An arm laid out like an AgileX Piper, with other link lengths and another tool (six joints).
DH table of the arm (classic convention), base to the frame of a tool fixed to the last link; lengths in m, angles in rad. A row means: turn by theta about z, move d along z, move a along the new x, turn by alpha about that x. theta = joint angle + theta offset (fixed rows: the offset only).
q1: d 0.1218, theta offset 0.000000, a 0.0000, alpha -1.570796
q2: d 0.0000, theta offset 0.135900, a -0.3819, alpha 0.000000
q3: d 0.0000, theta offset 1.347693, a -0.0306, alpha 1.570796
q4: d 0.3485, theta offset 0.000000, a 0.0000, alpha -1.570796
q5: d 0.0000, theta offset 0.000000, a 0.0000, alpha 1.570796
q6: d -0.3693, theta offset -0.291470, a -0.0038, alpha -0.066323
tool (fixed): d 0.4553, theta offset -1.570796, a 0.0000, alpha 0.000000
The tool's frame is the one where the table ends.
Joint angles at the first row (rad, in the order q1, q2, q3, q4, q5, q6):
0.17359 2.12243 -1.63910 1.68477 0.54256 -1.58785
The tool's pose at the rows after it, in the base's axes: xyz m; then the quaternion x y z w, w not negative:
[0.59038, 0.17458, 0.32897, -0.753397, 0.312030, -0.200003, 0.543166]
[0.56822, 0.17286, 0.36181, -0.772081, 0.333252, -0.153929, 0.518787]
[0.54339, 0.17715, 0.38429, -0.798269, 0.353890, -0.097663, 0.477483]
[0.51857, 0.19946, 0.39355, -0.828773, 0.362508, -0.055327, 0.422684]
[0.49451, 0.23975, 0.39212, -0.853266, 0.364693, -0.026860, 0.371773]
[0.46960, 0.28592, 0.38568, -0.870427, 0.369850, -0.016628, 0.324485]
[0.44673, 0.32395, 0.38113, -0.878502, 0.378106, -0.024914, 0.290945]
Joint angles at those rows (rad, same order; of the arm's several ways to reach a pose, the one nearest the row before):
0.17359 2.04779 -1.63911 1.44482 0.54955 -1.32996
0.17568 1.97779 -1.63909 1.17153 0.61558 -1.00918
0.19073 1.92063 -1.63908 0.92832 0.72964 -0.72921
0.24475 1.88512 -1.63909 0.72825 0.82694 -0.52381
0.33666 1.87329 -1.63909 0.57224 0.88285 -0.35607
0.44469 1.87331 -1.63910 0.42176 0.90697 -0.18394
0.53914 1.87331 -1.63911 0.28695 0.91079 -0.02530

